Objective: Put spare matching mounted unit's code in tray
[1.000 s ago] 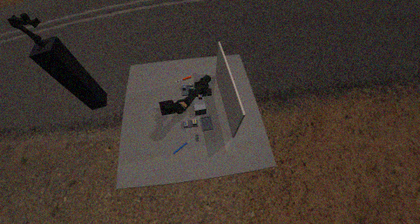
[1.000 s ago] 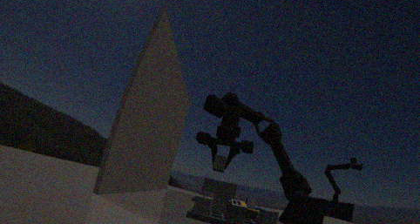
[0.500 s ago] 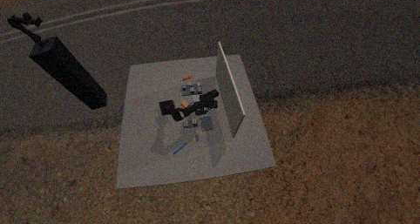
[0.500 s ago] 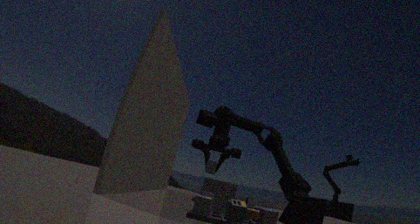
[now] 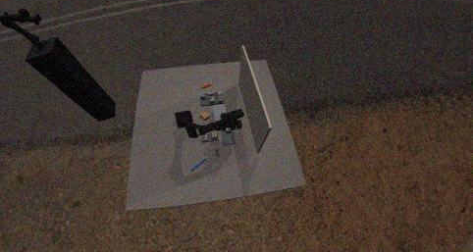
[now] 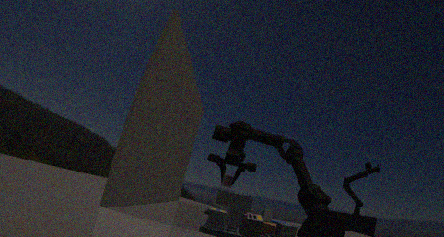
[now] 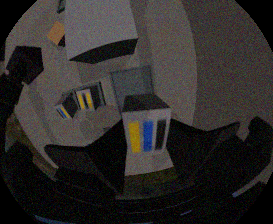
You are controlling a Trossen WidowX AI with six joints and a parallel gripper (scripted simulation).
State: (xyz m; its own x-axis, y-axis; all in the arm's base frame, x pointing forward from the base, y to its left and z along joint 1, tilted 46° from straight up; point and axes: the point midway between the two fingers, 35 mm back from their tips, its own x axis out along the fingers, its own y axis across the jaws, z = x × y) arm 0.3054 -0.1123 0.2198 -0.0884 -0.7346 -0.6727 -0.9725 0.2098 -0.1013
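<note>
The tray lies 120 mm below my gripper tip. From my gripper tip the other things lie so: blue pen (280 mm behind, 150 mm to the right, 120 mm below); then white upright panel (220 mm ahead, 150 mm to the left, 100 mm above).
</note>
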